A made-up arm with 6 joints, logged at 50 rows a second.
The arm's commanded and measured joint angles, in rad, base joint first. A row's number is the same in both.
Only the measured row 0 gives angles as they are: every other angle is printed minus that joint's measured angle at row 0.
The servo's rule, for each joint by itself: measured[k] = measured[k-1] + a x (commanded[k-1-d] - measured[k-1]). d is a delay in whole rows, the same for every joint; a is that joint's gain. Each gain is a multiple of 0.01, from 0.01 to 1. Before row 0 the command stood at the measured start. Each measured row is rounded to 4 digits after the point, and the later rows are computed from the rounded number. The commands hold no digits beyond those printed.
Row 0, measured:
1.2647, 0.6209, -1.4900, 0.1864, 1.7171, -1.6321
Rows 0 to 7, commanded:
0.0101, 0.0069, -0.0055, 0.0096, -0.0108, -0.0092
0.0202, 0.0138, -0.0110, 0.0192, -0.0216, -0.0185
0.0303, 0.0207, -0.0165, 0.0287, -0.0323, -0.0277
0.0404, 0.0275, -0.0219, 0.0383, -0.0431, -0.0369
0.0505, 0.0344, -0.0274, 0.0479, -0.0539, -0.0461
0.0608, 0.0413, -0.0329, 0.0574, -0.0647, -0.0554
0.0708, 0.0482, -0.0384, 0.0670, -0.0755, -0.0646
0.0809, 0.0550, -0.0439, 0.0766, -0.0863, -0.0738
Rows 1 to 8, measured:
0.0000, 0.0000, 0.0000, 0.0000, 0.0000, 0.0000
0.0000, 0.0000, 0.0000, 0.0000, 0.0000, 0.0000
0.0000, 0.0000, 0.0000, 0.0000, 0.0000, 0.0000
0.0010, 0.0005, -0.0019, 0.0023, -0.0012, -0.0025
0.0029, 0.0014, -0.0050, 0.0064, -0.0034, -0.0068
0.0056, 0.0028, -0.0089, 0.0118, -0.0066, -0.0124
0.0091, 0.0045, -0.0133, 0.0182, -0.0106, -0.0190
0.0132, 0.0066, -0.0181, 0.0253, -0.0154, -0.0263
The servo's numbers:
d 3
a 0.10 0.07 0.34 0.24 0.11 0.27

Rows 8 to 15, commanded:
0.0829, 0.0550, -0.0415, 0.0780, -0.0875, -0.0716
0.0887, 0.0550, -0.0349, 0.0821, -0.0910, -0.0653
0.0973, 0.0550, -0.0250, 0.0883, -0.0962, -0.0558
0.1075, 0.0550, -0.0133, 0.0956, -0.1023, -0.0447
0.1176, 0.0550, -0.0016, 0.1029, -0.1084, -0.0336
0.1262, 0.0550, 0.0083, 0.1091, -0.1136, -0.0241
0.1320, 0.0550, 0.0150, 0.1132, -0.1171, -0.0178
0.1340, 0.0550, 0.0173, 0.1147, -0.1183, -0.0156
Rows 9 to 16, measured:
0.0180, 0.0090, -0.0231, 0.0330, -0.0208, -0.0342
0.0233, 0.0117, -0.0283, 0.0412, -0.0268, -0.0424
0.0291, 0.0147, -0.0336, 0.0497, -0.0333, -0.0509
0.0345, 0.0175, -0.0363, 0.0565, -0.0393, -0.0565
0.0399, 0.0201, -0.0358, 0.0626, -0.0450, -0.0589
0.0456, 0.0225, -0.0321, 0.0688, -0.0506, -0.0581
0.0518, 0.0248, -0.0257, 0.0752, -0.0563, -0.0545
0.0584, 0.0269, -0.0175, 0.0818, -0.0620, -0.0489

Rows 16 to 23, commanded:
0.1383, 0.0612, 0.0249, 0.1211, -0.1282, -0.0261
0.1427, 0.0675, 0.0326, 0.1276, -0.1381, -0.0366
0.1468, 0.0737, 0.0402, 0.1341, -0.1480, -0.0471
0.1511, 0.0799, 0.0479, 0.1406, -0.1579, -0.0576
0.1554, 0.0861, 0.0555, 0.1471, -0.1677, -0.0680
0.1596, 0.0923, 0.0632, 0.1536, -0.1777, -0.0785
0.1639, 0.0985, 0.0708, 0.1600, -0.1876, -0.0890
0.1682, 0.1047, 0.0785, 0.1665, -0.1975, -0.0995
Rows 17 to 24, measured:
0.0652, 0.0289, -0.0087, 0.0884, -0.0677, -0.0422
0.0719, 0.0307, -0.0006, 0.0944, -0.0731, -0.0356
0.0781, 0.0324, 0.0055, 0.0993, -0.0781, -0.0302
0.0841, 0.0344, 0.0121, 0.1045, -0.0836, -0.0291
0.0900, 0.0367, 0.0191, 0.1100, -0.0896, -0.0311
0.0957, 0.0393, 0.0263, 0.1158, -0.0960, -0.0354
0.1012, 0.0421, 0.0336, 0.1218, -0.1028, -0.0414
0.1066, 0.0452, 0.0410, 0.1279, -0.1099, -0.0486

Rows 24 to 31, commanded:
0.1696, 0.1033, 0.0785, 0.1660, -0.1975, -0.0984
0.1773, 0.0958, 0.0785, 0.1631, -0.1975, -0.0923
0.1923, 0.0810, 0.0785, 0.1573, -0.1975, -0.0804
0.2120, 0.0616, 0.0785, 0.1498, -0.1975, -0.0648
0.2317, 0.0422, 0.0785, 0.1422, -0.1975, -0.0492
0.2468, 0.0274, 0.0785, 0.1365, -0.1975, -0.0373
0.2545, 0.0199, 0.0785, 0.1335, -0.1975, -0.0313
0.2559, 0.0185, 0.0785, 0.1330, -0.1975, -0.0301
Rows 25 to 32, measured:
0.1119, 0.0485, 0.0485, 0.1341, -0.1174, -0.0567
0.1171, 0.0520, 0.0561, 0.1403, -0.1251, -0.0654
0.1222, 0.0557, 0.0637, 0.1466, -0.1331, -0.0746
0.1269, 0.0590, 0.0687, 0.1513, -0.1402, -0.0810
0.1319, 0.0616, 0.0720, 0.1541, -0.1465, -0.0841
0.1379, 0.0630, 0.0742, 0.1549, -0.1521, -0.0831
0.1453, 0.0629, 0.0757, 0.1537, -0.1571, -0.0782
0.1539, 0.0615, 0.0767, 0.1509, -0.1615, -0.0704

